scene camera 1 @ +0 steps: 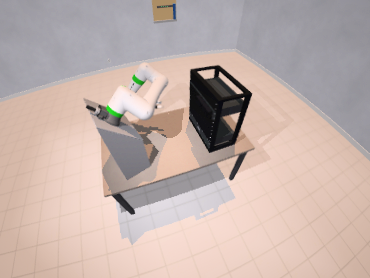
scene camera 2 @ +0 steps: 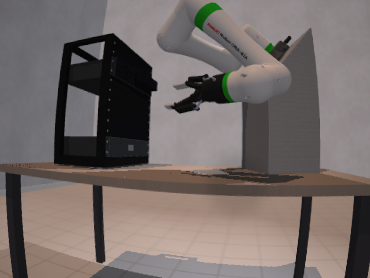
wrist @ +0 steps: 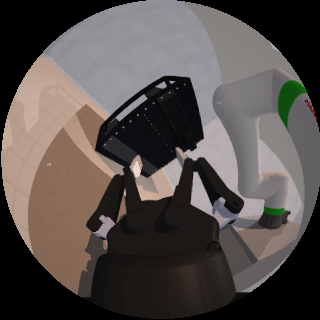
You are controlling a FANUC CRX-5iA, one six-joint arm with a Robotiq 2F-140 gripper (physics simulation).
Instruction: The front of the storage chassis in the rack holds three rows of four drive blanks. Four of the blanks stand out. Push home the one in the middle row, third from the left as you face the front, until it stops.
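Places are measured from the arm's base along level axes (x ahead, y left, z up), in centimetres.
Pixels of known places: gripper, fingertip midpoint: (scene camera 1: 162, 105) (scene camera 2: 170, 97) (wrist: 158, 156); arm's base, link origin: (scene camera 1: 109, 119) (wrist: 269, 223).
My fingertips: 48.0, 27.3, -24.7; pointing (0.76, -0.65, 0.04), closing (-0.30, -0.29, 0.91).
Observation:
Ahead of a thing's pixels: the offset from my fingertips to its top centre, as dx, dy, dz. "spot": to the spot under its first point.
The black rack (scene camera 1: 215, 122) (scene camera 2: 104, 102) stands on the table, its front toward the arm. The dark storage chassis @(spot: +24.6, -18.2, +17.2) (scene camera 2: 129, 72) (wrist: 172, 117) sits in its upper part. Its rows of drive blanks are too dark and small to tell apart; the middle-row third blank cannot be made out. A dark block stands out from the front at the chassis's far end in scene camera 2. My gripper (scene camera 2: 174, 96) (wrist: 158, 156) is open and empty, its two pale-tipped fingers apart. It hangs in the air before the rack front, clear of it, at a height a little below the chassis.
The wooden table (scene camera 1: 175, 160) (scene camera 2: 215, 187) carries the rack and the grey slanted pedestal (scene camera 1: 122, 152) (scene camera 2: 295, 115) of the arm. A lower unit with a light square @(spot: +25.1, -27.9, -19.8) (scene camera 2: 131, 148) sits at the rack's bottom. The white arm (scene camera 1: 132, 104) (scene camera 2: 255, 75) reaches from the pedestal toward the rack.

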